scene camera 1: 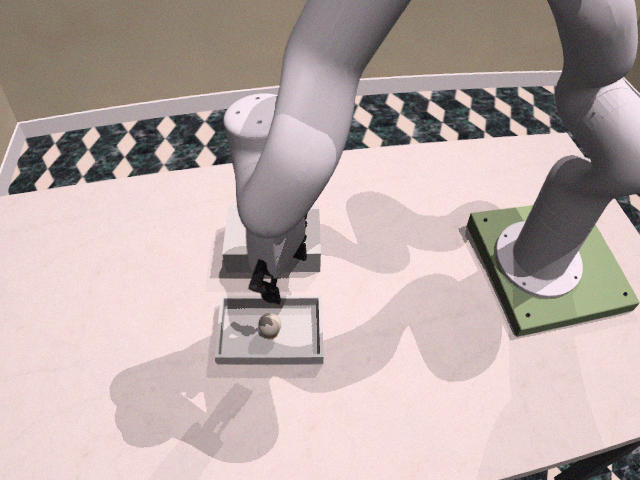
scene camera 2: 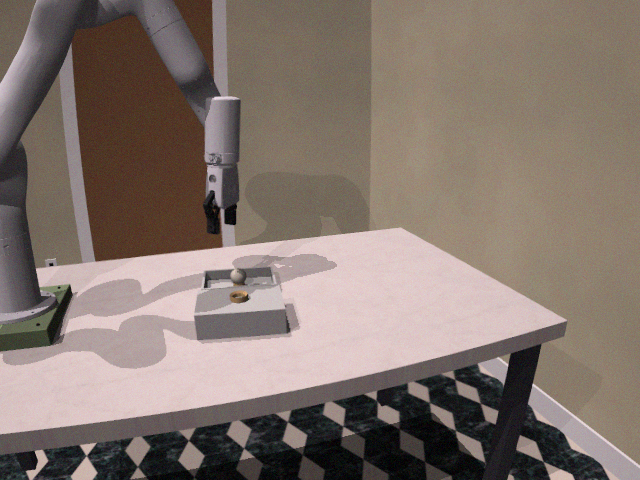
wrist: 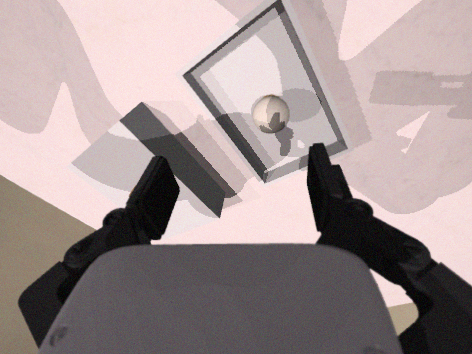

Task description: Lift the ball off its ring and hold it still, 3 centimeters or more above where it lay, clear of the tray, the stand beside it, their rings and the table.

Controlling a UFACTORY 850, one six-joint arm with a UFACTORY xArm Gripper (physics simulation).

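The pale ball [scene camera 1: 269, 326] [scene camera 2: 238, 276] [wrist: 270, 114] rests inside the grey tray [scene camera 1: 268, 359] [scene camera 2: 258, 272] [wrist: 215, 114]. A sliver of its orange ring [scene camera 2: 238, 283] shows under it in scene camera 2; the ball hides the rest. My gripper [scene camera 1: 285, 276] [scene camera 2: 221, 226] [wrist: 237, 168] is open and empty, high above the table, pointing down. In the wrist view the ball lies beyond the fingertips, a little right of the midline between them. The grey stand [scene camera 1: 235, 262] [scene camera 2: 240, 322] [wrist: 175, 160] is beside the tray, with an orange ring [scene camera 2: 238, 300] on top.
The tray's raised walls surround the ball. The arm's green base plate [scene camera 1: 594, 279] [scene camera 2: 31, 338] is at the right of scene camera 1. The pale table [scene camera 1: 387, 423] [scene camera 2: 361, 330] carries the tray and stand. The arm covers part of the stand in scene camera 1.
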